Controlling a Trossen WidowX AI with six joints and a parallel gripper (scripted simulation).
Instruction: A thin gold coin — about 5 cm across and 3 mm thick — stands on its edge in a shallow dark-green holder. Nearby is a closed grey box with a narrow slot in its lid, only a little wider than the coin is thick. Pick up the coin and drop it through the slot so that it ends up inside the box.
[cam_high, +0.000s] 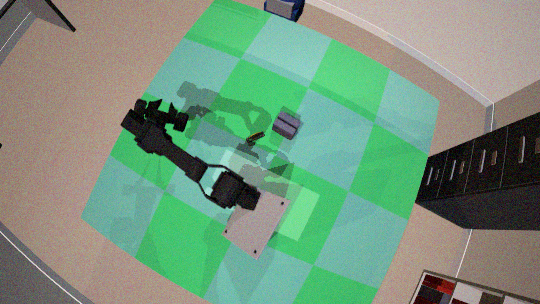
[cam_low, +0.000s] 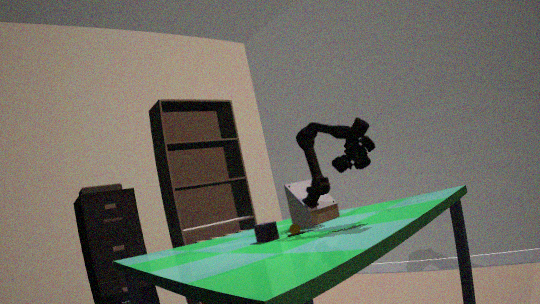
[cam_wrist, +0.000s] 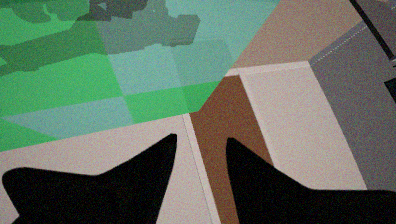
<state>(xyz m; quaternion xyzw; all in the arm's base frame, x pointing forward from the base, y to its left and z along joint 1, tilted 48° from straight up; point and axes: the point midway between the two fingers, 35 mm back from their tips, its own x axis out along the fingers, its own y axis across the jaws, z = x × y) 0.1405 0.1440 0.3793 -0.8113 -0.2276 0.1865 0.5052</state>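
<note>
My gripper tip is 310 mm to the left of the gold coin, 200 mm above it and 50 mm short of it.
</note>
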